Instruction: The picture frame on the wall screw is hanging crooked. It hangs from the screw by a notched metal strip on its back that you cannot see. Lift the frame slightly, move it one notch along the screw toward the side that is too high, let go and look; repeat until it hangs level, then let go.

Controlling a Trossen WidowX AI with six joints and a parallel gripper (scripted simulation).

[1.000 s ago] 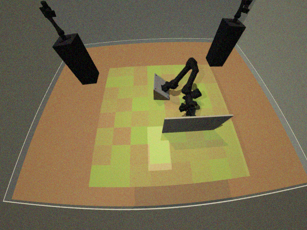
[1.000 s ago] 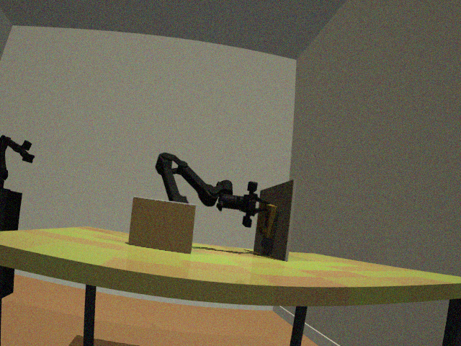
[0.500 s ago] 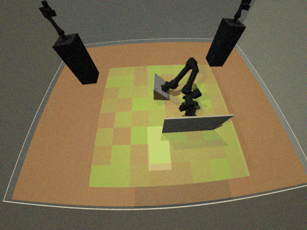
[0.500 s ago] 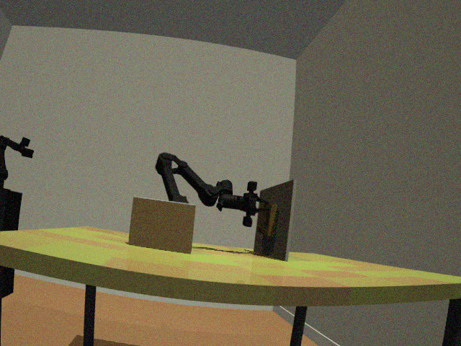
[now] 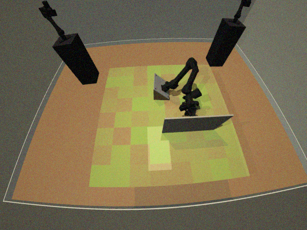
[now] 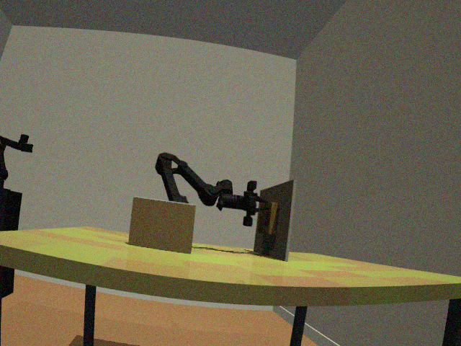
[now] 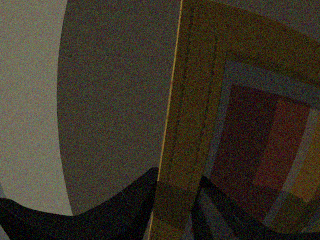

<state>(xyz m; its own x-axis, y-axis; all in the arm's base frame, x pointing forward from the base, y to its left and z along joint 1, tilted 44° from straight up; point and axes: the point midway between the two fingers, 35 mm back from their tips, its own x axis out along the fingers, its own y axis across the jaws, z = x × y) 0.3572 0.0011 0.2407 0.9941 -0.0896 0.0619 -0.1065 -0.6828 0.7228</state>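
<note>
Now: gripper tip 5 cm above the picture frame. The rest, counted from my gripper tip: grey wall panel (2 cm ahead, 2 cm to the left, 6 cm below).
</note>
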